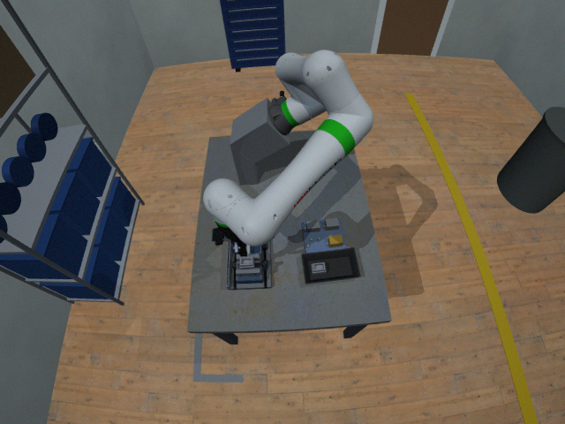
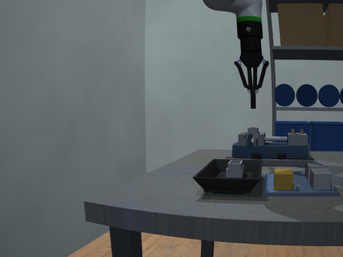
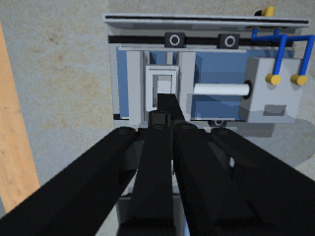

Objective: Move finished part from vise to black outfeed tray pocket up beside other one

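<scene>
My gripper is now 110 mm above the pocketed block. Also, from my hand: yellow block: 390 mm to the left, 190 mm below, 120 mm behind; blue fixture plate: 340 mm to the left, 210 mm below, 160 mm behind.
</scene>
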